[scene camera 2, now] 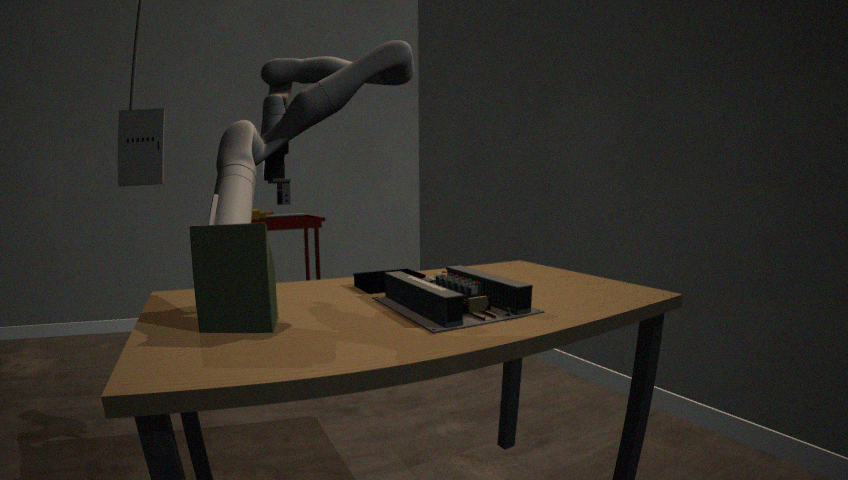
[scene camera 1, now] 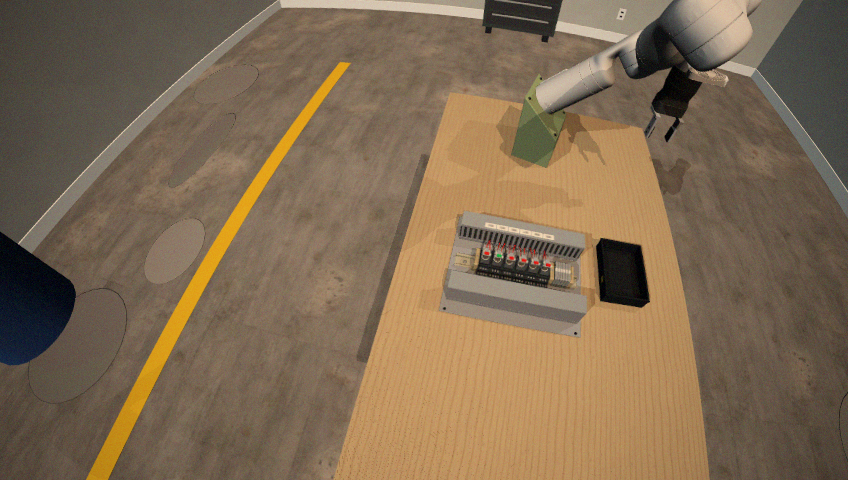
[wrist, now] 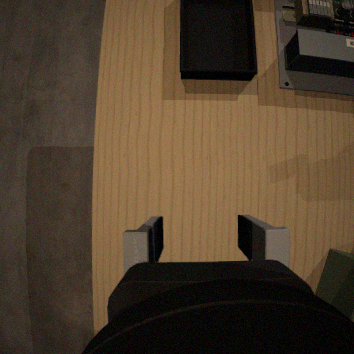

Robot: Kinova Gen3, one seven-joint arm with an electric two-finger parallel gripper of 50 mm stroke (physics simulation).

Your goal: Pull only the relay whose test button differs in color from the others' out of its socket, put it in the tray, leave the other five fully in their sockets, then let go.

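Places are measured from the arm's base along level axes (x ahead, y left, z up), in centimetres.
Where they show: gripper, fingertip midpoint: (scene camera 2: 283,204) (scene camera 1: 656,137) (wrist: 200,231); arm's base, link origin: (scene camera 2: 227,243) (scene camera 1: 545,99).
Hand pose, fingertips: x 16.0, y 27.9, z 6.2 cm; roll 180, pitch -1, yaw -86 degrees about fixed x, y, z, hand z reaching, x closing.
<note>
Each offset is from my fingertips to the top centre of the thing. "*": to the spot under its first point. Level surfaces: height alone.
Several black relays stand side by side in a row of sockets between two grey ducts. In scene camera 1 the relay with a green button {dx +33.1, dy -34.3, dz -16.1 cm} (scene camera 1: 498,256) is second from the left. The others, such as the relay at the left end {* dx +34.3, dy -37.1, dz -16.2 cm} (scene camera 1: 486,254), show red buttons. The row of relays {dx +33.1, dy -31.5, dz -16.1 cm} (scene camera 2: 458,284) also shows small and dark in scene camera 2. The black tray {dx +27.7, dy -2.8, dz -19.5 cm} (scene camera 1: 622,272) (scene camera 2: 371,281) (wrist: 217,40) lies beside the panel, and its inside looks empty. My gripper (scene camera 1: 660,133) (scene camera 2: 283,202) (wrist: 200,231) is open and empty, high above the base end of the table, away from relays and tray.
The near duct {dx +41.5, dy -28.8, dz -16.7 cm} (scene camera 1: 514,300) and the far duct {dx +24.6, dy -29.2, dz -16.7 cm} (scene camera 1: 523,231) rise along both sides of the relay row on a grey plate {dx +33.0, dy -29.0, dz -22.7 cm} (scene camera 1: 505,321). Terminal blocks {dx +32.8, dy -18.7, dz -18.4 cm} (scene camera 1: 563,274) stand at the row's right end. The arm's green base block (scene camera 1: 535,142) (scene camera 2: 235,279) stands on the table {dz -23.0 cm} (scene camera 1: 523,404).
</note>
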